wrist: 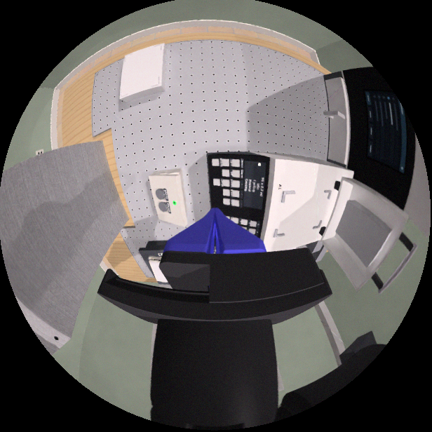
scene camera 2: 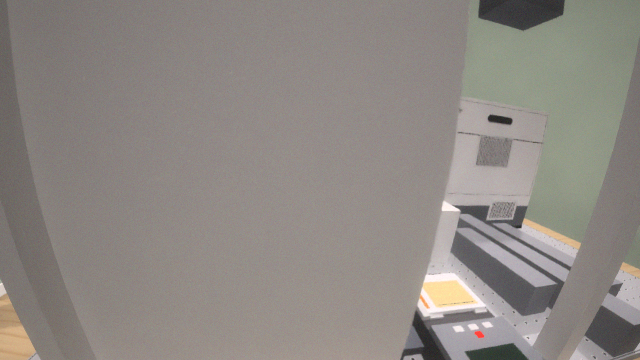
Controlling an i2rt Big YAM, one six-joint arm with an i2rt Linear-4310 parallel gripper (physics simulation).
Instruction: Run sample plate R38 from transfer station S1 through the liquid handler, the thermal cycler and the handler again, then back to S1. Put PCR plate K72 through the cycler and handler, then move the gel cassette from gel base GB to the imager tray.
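Observation:
My gripper (wrist: 214, 213) is shut and empty, its blue fingertips together over the edge of the black keypad panel in the wrist view. The thermal cycler has this panel (wrist: 250, 187), a white top (wrist: 300, 202) with corner brackets and no plate between them, and an open lid (wrist: 367, 220) at the right. A dark deck (wrist: 150, 250) with part of a white plate (wrist: 157, 269) shows at lower left, mostly hidden by the gripper. In scene camera 2, a yellow gel cassette (scene camera 2: 449, 293) lies in a white holder behind a grey unit (scene camera 2: 475, 340) with a red button.
A beige box (wrist: 169, 200) with two knobs and a green light stands left of the keypad. A white box (wrist: 143, 72) stands at the upper left, a grey panel (wrist: 55, 215) at the left. A large grey surface (scene camera 2: 240, 175) blocks much of scene camera 2; dark grey bars (scene camera 2: 505, 265) lie beyond.

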